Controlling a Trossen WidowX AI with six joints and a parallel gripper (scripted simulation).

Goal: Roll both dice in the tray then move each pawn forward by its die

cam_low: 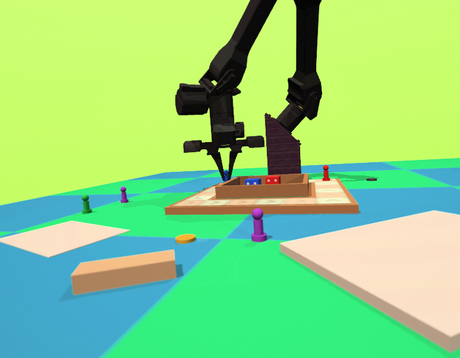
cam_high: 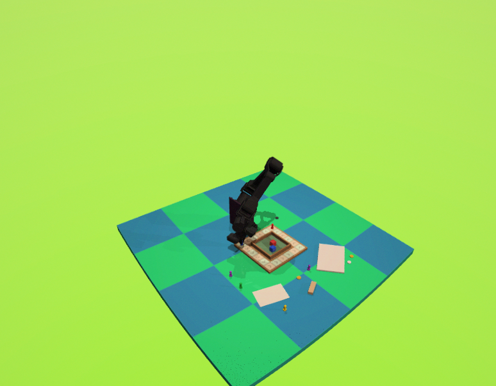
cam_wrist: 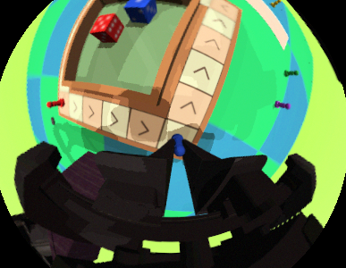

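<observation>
My gripper tip is now 12 cm short of the sunken tray, 11 cm to the right of it and 1 cm above it. Round my gripper tip: green pawn: 22 cm ahead, 21 cm to the right, 1 cm below; blue pawn: 1 cm above; red pawn: 2 cm ahead, 23 cm to the left, 1 cm above.
</observation>
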